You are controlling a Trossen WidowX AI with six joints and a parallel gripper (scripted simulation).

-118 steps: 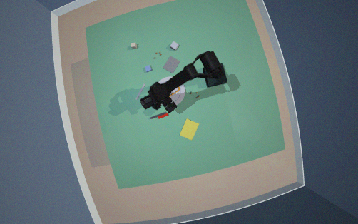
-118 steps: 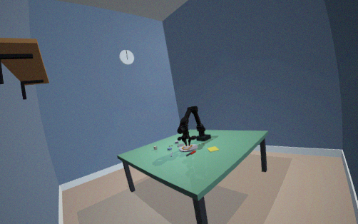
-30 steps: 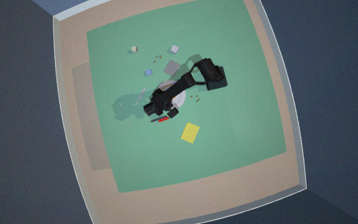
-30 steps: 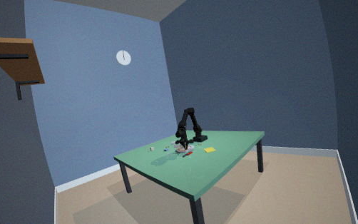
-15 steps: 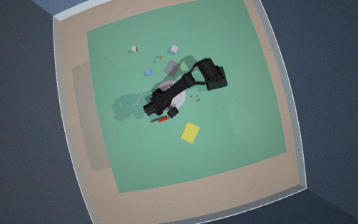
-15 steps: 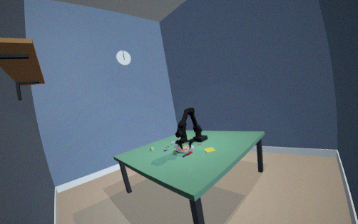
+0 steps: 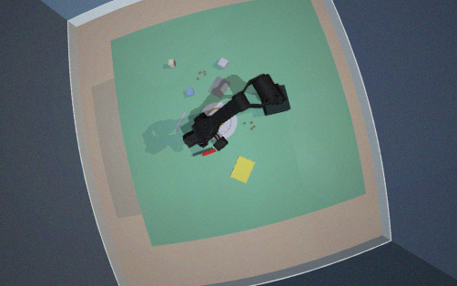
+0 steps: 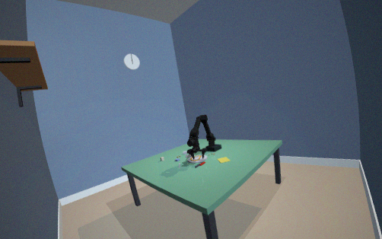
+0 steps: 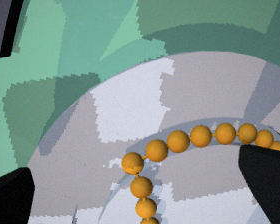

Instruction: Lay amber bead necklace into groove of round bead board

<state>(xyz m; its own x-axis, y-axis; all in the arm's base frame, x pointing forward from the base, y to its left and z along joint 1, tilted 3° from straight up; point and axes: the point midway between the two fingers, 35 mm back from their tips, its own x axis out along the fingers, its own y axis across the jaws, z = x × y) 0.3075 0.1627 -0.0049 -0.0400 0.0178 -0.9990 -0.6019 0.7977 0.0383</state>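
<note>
Now: the round grey bead board 20 mm behind my gripper tip, 60 mm to the right of it and 10 mm below it. From my gripper tip the other things lie so: yellow pad: 150 mm behind, 190 mm to the left, 20 mm below; then grey rod: 180 mm ahead, 70 mm to the right, 20 mm below; then red-handled tool: 40 mm ahead, 100 mm to the left, 20 mm below.
</note>
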